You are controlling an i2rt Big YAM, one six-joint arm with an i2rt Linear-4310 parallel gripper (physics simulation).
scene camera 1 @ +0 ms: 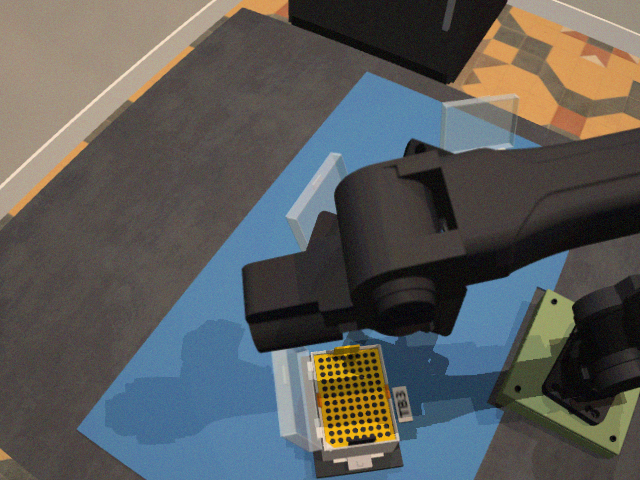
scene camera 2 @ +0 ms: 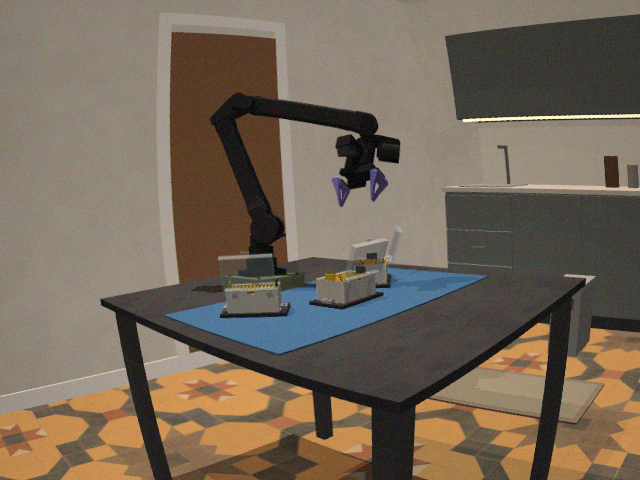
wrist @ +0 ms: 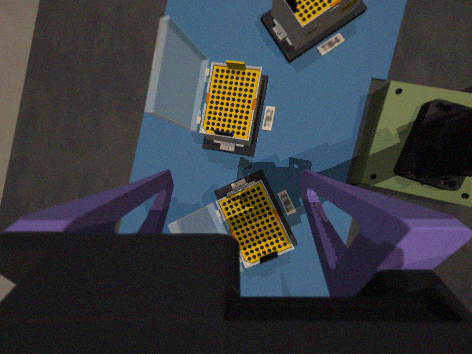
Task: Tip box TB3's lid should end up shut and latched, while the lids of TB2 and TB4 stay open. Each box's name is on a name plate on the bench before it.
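Seen in the pictures: gripper, between the fingertips: (scene camera 2: 356, 203) (wrist: 236, 177); arm's base, origin of its link: (scene camera 1: 586, 372) (wrist: 435, 146).
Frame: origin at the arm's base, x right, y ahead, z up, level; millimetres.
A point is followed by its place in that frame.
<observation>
Tip box TB3 (scene camera 1: 354, 397) {y 225, x -211, z 24 mm} (wrist: 255, 222) {y 225, x -208, z 24 mm} (scene camera 2: 381, 271) holds a yellow rack. Its clear lid (scene camera 1: 283, 392) {y 274, x -278, z 110 mm} (wrist: 200, 220) {y 306, x -227, z 56 mm} (scene camera 2: 395, 243) {y 319, x -217, z 81 mm} stands open on the side away from the arm's base. TB2 (wrist: 231, 102) (scene camera 2: 356, 289) is open, with its lid (wrist: 175, 75) {y 405, x -35, z 74 mm} (scene camera 1: 316, 198) {y 407, x -42, z 82 mm} (scene camera 2: 368, 253) {y 413, x -33, z 87 mm} raised; its body is hidden by the arm in scene camera 1. TB4 (scene camera 2: 253, 302) (wrist: 317, 12) has its lid (scene camera 2: 246, 265) {y 318, x 234, z 91 mm} (scene camera 1: 479, 122) {y 307, x 232, z 71 mm} up. My gripper (scene camera 2: 358, 202) {y 259, x -141, z 191 mm} (wrist: 236, 177) {y 259, x -141, z 191 mm} is open and empty, high above the boxes; its fingers are hidden in scene camera 1.
The boxes stand on a blue mat (scene camera 1: 206, 289) {y 484, x -189, z -33 mm} (scene camera 2: 279, 341) {y 497, x 283, z -33 mm}. The green base plate (scene camera 1: 522, 351) {y 86, x -26, z 2 mm} (wrist: 382, 125) {y 85, x 8, z 4 mm} lies beside it. Name plate TB3 (scene camera 1: 402, 403) {y 179, x -163, z -31 mm} (wrist: 286, 202) {y 179, x -164, z -31 mm} lies on the base side of its box. A black cabinet (scene camera 1: 392, 31) stands beyond the bench.
</observation>
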